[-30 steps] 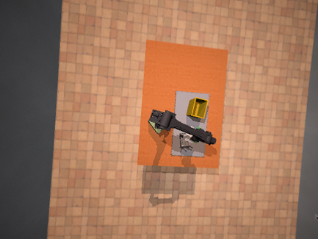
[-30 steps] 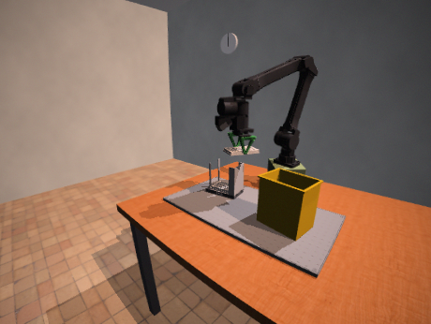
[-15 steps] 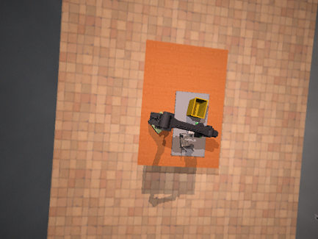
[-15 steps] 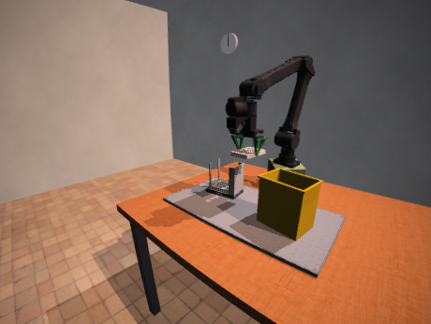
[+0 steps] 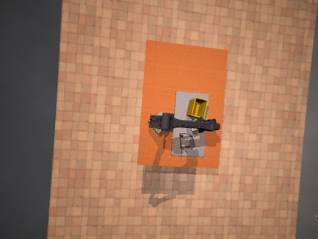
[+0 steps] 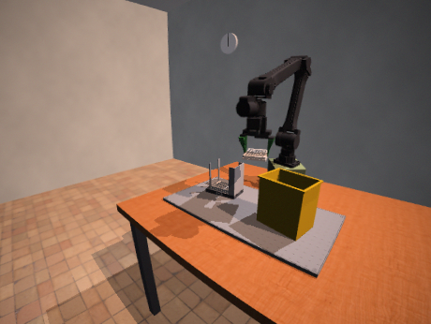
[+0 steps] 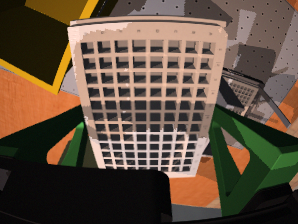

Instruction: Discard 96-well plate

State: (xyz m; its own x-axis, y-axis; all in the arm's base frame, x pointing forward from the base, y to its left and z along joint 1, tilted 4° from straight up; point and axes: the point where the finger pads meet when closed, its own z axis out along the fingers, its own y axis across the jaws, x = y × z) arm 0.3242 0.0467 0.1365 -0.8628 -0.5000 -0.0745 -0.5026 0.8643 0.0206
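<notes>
My hand is 1 cm short of the yellow plastics bin W1, 16 cm to the right of it and 14 cm above it.
</notes>
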